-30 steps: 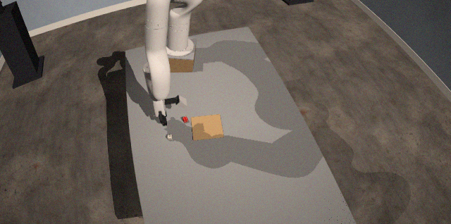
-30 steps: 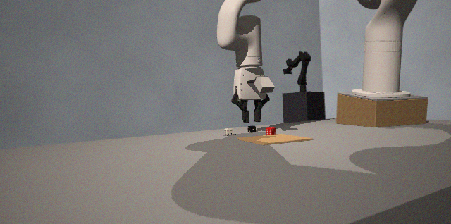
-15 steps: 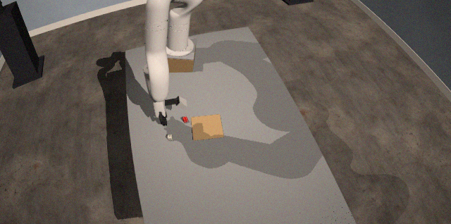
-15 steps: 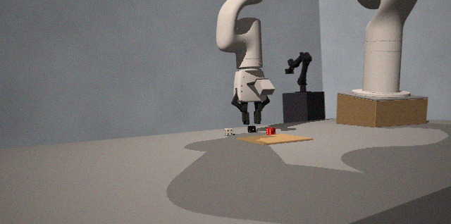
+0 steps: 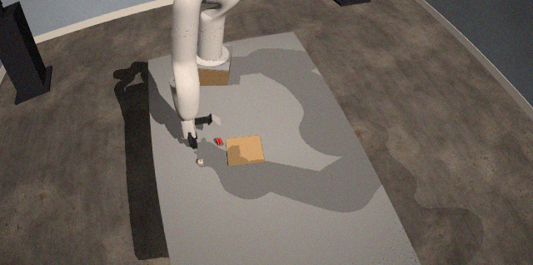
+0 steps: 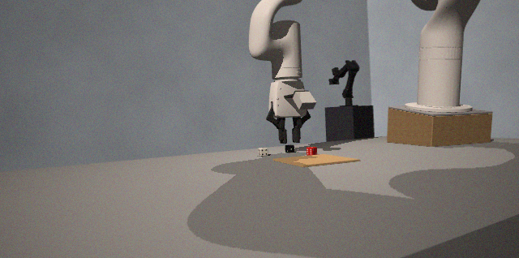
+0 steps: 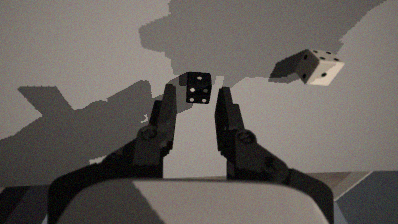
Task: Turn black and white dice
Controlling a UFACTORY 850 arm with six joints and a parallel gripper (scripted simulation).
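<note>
The black die is 4 cm below my hand. The rest, counted from my hand: tan mat 10 cm ahead, 18 cm to the left, 4 cm below; red die 2 cm ahead, 10 cm to the left, 4 cm below; white die 10 cm ahead, 4 cm below.
</note>
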